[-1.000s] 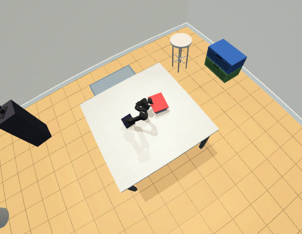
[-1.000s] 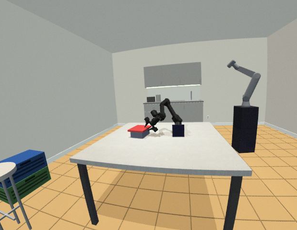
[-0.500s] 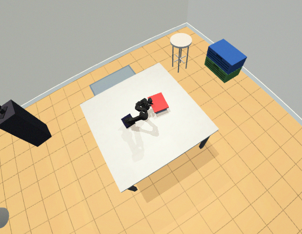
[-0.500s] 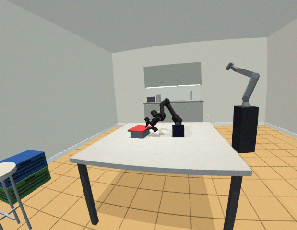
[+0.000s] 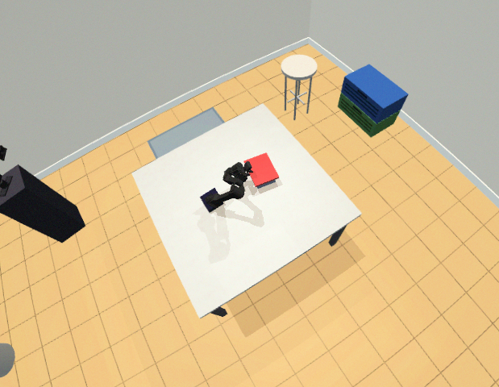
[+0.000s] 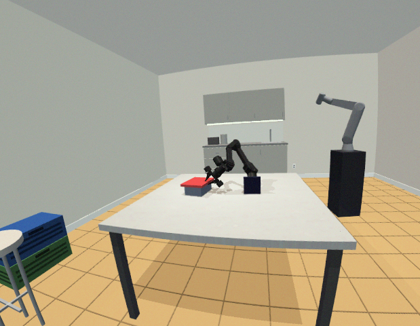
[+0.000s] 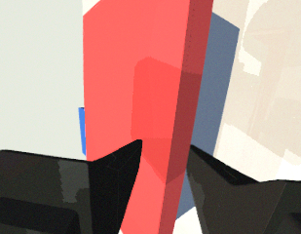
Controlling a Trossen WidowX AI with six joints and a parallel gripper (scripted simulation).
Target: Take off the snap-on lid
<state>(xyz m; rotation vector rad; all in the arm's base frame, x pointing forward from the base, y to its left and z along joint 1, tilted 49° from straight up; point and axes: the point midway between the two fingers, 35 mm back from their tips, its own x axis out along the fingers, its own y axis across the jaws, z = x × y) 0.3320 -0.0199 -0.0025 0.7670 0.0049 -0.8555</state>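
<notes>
Right now my gripper tip is 7 cm short of the lid, 2 cm to the left of it and 1 cm below it. From my gripper tip the other things lie so: storage box (7 cm ahead, 4 cm below, 2 cm to the right).
</notes>
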